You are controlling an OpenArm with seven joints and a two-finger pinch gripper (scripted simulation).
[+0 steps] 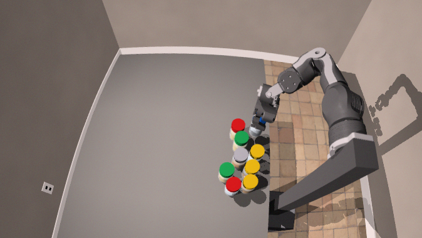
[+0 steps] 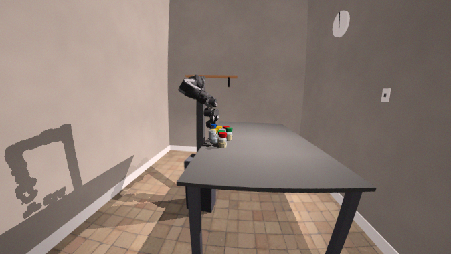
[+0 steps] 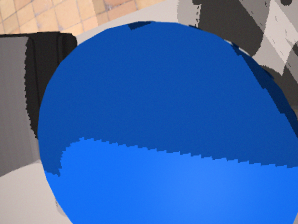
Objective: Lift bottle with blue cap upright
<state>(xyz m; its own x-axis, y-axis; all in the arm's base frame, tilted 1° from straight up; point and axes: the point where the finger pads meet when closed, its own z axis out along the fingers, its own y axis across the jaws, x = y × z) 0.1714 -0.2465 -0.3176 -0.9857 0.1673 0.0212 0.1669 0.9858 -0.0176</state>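
Now: hand 10 cm to the right of the yellow-capped bottle, 10 cm above it and 1 cm past it. Round my hand: red-capped bottle (25 cm to the left, 10 cm below, 6 cm ahead); then grey-capped bottle (13 cm to the left, 10 cm below, 5 cm ahead).
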